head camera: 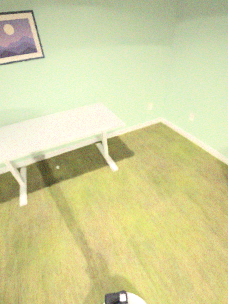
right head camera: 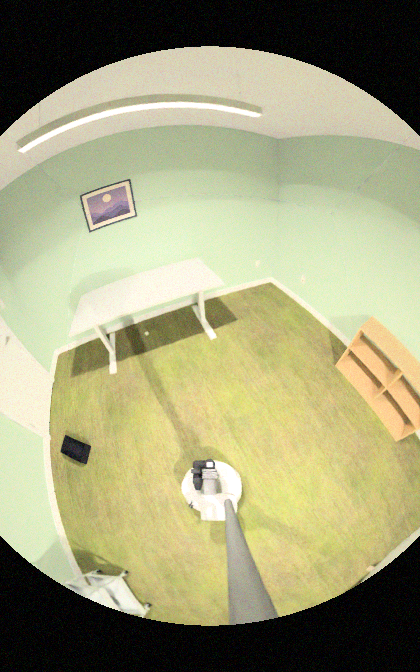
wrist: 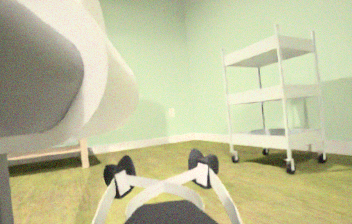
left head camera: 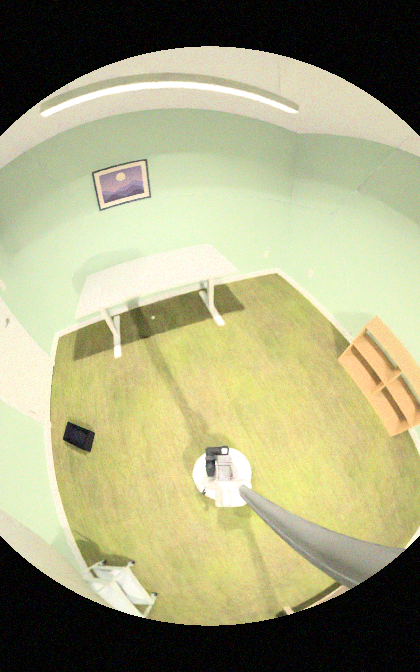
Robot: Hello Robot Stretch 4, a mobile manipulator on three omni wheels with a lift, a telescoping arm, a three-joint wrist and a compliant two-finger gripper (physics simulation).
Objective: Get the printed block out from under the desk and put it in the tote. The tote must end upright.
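Frame: origin at the robot's base, x up, y ahead, z left, level; centimetres.
Seen in the pictures: gripper, fingertip midpoint: (right head camera: 198,508) (wrist: 161,165).
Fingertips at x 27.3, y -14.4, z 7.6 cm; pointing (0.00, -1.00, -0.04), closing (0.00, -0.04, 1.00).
A point is followed by its place in that frame.
A tiny white block (head camera: 57,167) @(x -0.5, y 167.1, z 82.7 cm) (left head camera: 153,317) (right head camera: 146,333) @(x -0.9, y 166.9, z 82.2 cm) lies on the floor under the white desk (head camera: 65,127) @(x 69.3, y 159.4, z 51.0 cm) (left head camera: 160,270) (right head camera: 150,292) @(x 69.3, y 149.3, z 51.7 cm), between its two legs; its print cannot be made out. A black tote (left head camera: 79,437) (right head camera: 76,449) @(x -2.4, y 12.3, z 133.8 cm) stands on the floor near the left wall and looks upright. My gripper (wrist: 161,165) @(x 27.2, y -14.4, z 7.6 cm) is open in the wrist view, its two dark fingertips apart with nothing between them. It is folded in over my base, far from the block and the tote.
A wooden shelf unit (left head camera: 381,386) (right head camera: 378,391) @(x 13.4, y 51.5, z -173.9 cm) stands by the right wall. A white wheeled cart (wrist: 283,92) @(x 39.6, y -97.7, z 69.0 cm) stands behind at the left in the head views. The desk's legs (left head camera: 118,337) (right head camera: 112,352) have long feet on the floor. My round white base (left head camera: 242,470) (right head camera: 230,482) @(x 18.6, y 3.2, z -12.8 cm) is mid-room.
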